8 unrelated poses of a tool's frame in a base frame.
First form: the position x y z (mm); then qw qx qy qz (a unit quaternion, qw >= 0).
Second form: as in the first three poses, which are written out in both.
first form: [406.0 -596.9 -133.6 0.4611 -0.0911 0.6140 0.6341]
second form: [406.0 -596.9 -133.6 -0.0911 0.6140 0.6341 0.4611]
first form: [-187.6 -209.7 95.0 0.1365 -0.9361 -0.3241 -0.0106]
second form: [-187.6 -209.7 95.0 -0.9361 -0.3241 -0.0106 0.1365]
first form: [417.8 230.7 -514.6 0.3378 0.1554 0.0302 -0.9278]
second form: [417.8 230.7 -514.6 0.1554 0.0302 -0.9278 0.3378]
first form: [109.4 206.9 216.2 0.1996 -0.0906 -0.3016 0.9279]
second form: [109.4 206.9 216.2 -0.0906 -0.3016 0.9279 0.1996]
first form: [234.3 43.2 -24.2 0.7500 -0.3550 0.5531 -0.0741]
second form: [234.3 43.2 -24.2 -0.3550 0.5531 -0.0741 0.7500]
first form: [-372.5 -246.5 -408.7 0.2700 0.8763 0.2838 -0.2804]
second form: [-372.5 -246.5 -408.7 0.8763 0.2838 -0.2804 0.2700]
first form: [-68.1 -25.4 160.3 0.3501 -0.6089 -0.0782 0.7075]
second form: [-68.1 -25.4 160.3 -0.6089 -0.0782 0.7075 0.3501]
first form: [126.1 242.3 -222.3 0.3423 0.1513 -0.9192 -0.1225]
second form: [126.1 242.3 -222.3 0.1513 -0.9192 -0.1225 0.3423]
